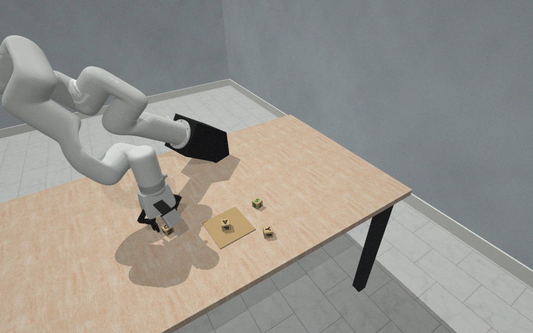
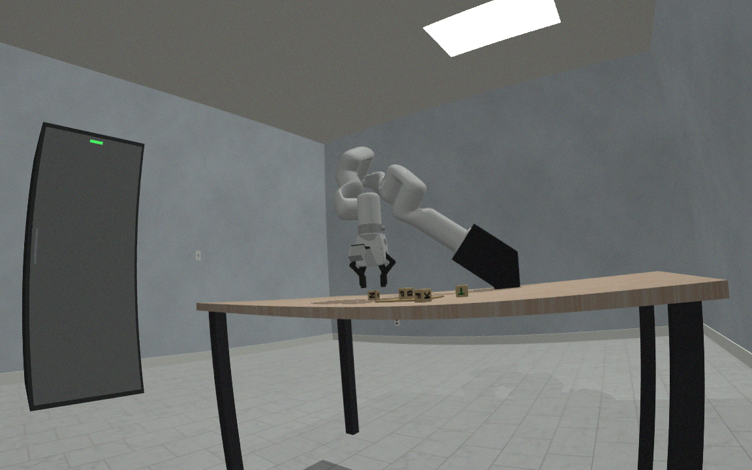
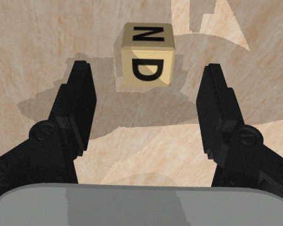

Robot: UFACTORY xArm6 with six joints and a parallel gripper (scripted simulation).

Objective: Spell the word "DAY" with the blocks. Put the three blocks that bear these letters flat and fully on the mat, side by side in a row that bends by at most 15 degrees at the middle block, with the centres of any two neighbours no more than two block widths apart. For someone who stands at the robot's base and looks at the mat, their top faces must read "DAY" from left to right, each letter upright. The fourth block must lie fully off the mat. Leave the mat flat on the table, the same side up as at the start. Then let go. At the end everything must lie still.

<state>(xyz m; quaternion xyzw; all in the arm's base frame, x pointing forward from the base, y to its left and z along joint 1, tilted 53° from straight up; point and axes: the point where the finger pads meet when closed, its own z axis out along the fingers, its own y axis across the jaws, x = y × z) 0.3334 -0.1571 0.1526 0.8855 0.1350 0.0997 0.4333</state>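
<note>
The D block lies 40 mm below my hand. From my hand the other things lie so: mat (180 mm to the left, 110 mm ahead, 50 mm below).
</note>
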